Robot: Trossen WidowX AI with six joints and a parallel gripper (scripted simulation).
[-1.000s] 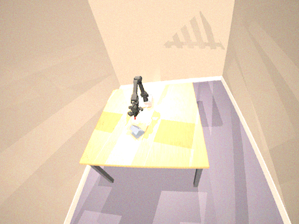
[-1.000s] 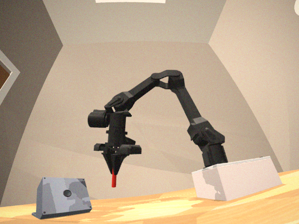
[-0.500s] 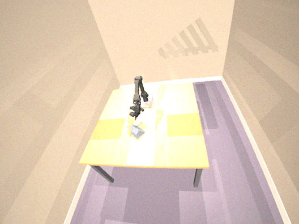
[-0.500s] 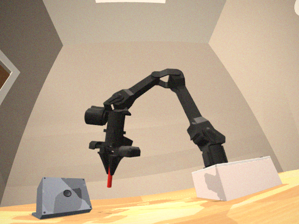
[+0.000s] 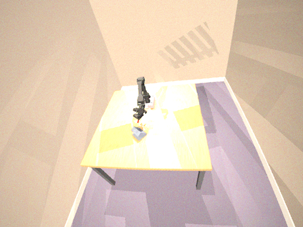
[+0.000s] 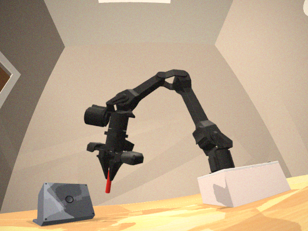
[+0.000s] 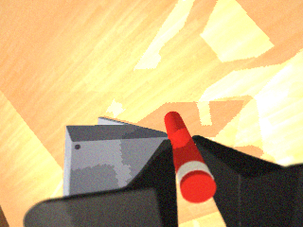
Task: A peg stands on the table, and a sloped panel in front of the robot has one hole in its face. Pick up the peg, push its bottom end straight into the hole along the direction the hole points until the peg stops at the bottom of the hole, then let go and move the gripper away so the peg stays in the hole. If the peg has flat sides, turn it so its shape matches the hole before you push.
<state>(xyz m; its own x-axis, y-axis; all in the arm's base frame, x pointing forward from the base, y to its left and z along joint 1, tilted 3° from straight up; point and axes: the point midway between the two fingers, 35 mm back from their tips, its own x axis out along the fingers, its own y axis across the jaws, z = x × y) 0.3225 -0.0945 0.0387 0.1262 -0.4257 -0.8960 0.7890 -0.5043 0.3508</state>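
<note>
Right now the grey sloped panel is 12 cm ahead of my gripper tip, 7 cm below it and 1 cm to the right of it. Round my gripper tip: red peg 2 cm above, 1 cm to the left.
</note>
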